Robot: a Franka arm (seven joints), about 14 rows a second.
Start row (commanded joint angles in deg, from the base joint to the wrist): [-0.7, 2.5, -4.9, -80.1, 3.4, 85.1, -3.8]
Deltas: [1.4, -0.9, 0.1, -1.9, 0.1, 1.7, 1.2]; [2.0, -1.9, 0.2, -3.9, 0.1, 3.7, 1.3]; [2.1, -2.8, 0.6, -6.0, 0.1, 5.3, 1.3]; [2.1, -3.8, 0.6, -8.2, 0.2, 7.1, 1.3]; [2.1, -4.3, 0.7, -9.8, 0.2, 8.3, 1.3]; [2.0, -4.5, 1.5, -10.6, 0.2, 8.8, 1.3]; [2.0, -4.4, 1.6, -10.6, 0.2, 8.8, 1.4]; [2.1, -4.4, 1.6, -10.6, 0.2, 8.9, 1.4]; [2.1, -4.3, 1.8, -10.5, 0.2, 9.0, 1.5]
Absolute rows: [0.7, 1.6, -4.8, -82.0, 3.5, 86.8, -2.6]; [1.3, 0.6, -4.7, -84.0, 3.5, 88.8, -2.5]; [1.4, -0.3, -4.3, -86.1, 3.5, 90.4, -2.5]; [1.4, -1.3, -4.3, -88.3, 3.6, 92.2, -2.5]; [1.4, -1.8, -4.2, -89.9, 3.6, 93.4, -2.5]; [1.3, -2.0, -3.4, -90.7, 3.6, 93.9, -2.5]; [1.3, -1.9, -3.3, -90.7, 3.6, 93.9, -2.4]; [1.4, -1.9, -3.3, -90.7, 3.6, 94.0, -2.4]; [1.4, -1.8, -3.1, -90.6, 3.6, 94.1, -2.3]
